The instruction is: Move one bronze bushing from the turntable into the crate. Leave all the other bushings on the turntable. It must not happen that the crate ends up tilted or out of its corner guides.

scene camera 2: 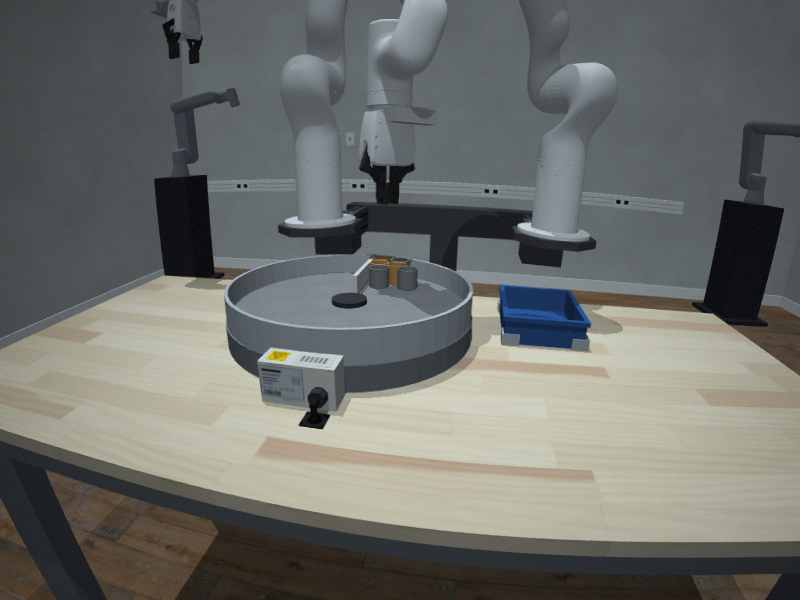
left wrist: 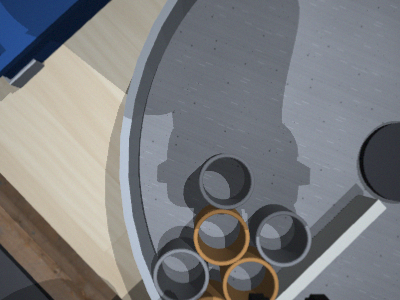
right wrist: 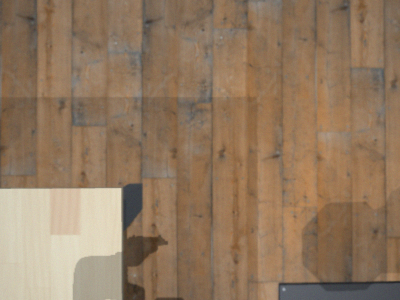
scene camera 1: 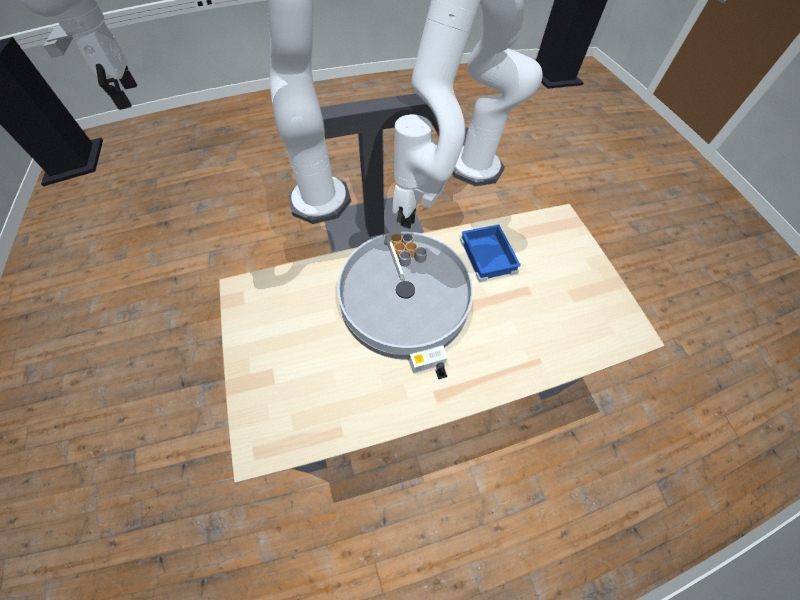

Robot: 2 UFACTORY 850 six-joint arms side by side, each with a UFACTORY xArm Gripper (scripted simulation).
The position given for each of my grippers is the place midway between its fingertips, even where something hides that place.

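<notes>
I can see my left gripper (scene camera 2: 387, 203), and scene camera 1 shows my left gripper (scene camera 1: 407, 224) too. My right gripper (scene camera 1: 128, 97) is there as well. There's also a blue crate (scene camera 2: 525, 305), and scene camera 1 gives me the blue crate (scene camera 1: 489, 247) too, but in the right wrist view the crate is out of frame.
</notes>
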